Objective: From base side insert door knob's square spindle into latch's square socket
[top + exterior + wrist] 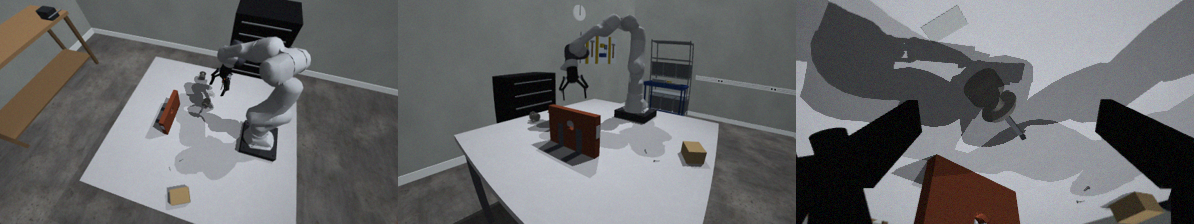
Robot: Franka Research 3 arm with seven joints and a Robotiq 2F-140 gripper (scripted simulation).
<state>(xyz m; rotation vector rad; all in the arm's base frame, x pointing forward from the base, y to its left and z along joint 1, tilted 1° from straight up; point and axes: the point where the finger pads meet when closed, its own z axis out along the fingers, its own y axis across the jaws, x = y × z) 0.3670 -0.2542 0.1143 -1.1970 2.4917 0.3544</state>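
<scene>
The grey door knob is 6 cm ahead of my hand, 8 cm to the left of it and 14 cm below it. Also, from my hand: cardboard box 80 cm to the left, 14 cm below; orange-handled screwdriver 2 cm behind, 23 cm to the right, 16 cm below; red-brown wooden door block 29 cm ahead, 28 cm to the left, 6 cm below.
</scene>
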